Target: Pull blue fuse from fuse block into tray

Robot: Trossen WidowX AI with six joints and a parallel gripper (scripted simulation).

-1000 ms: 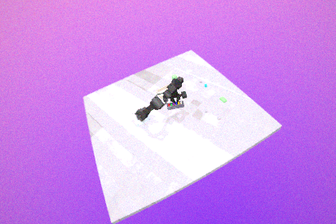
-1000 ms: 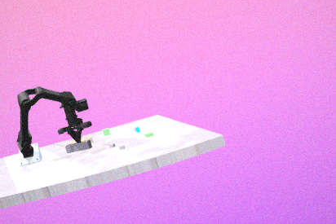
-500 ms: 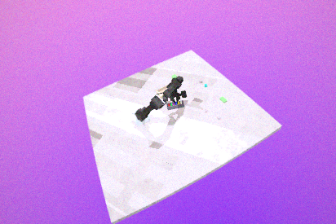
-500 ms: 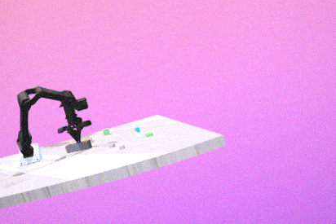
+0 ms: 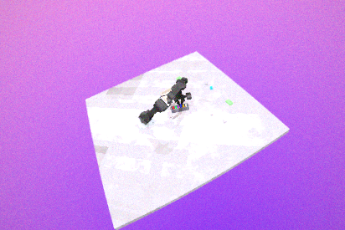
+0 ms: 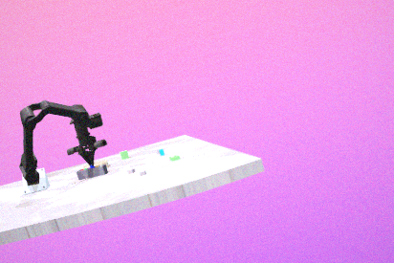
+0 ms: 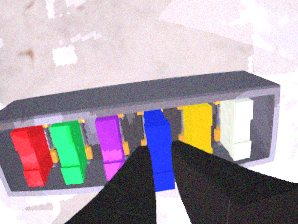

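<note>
Right now my gripper tip is 20 mm past the purple fuse, 20 mm above it and 10 mm to the right of it. The rest, counted from my gripper tip: green fuse: 40 mm behind, 20 mm below, 10 mm to the left; blue fuse: 10 mm below; yellow fuse: 20 mm below, 20 mm ahead, 10 mm to the right.
</note>
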